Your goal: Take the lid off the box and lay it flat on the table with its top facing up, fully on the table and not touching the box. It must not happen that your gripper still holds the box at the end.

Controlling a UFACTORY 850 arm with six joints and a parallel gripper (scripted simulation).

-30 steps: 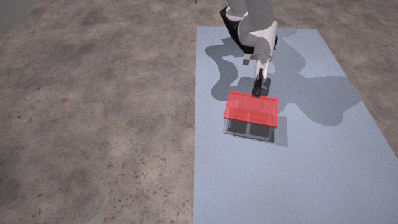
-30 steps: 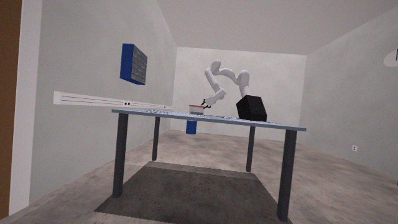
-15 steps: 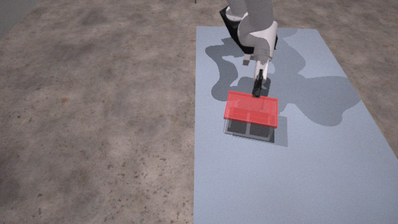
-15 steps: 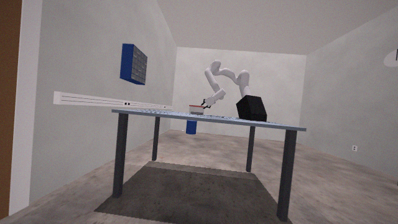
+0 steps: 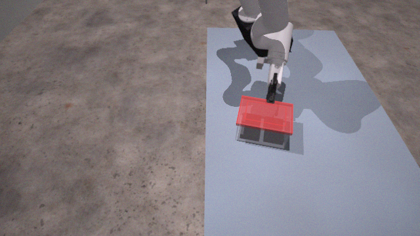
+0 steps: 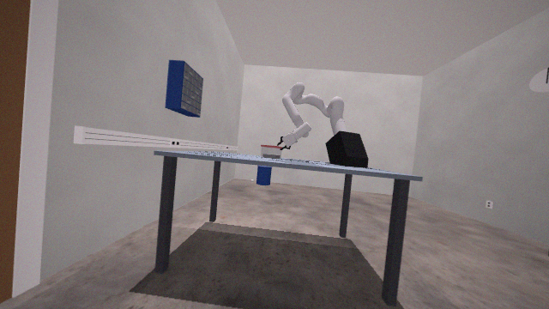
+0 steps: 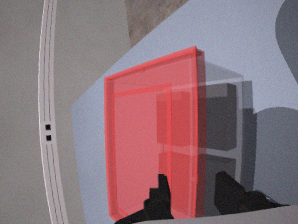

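My hand is 7 cm short of the red translucent lid, 4 cm to the left of it and 1 cm above it. From my hand the other things lie so: grey box: 7 cm ahead, 4 cm to the right, 6 cm below.
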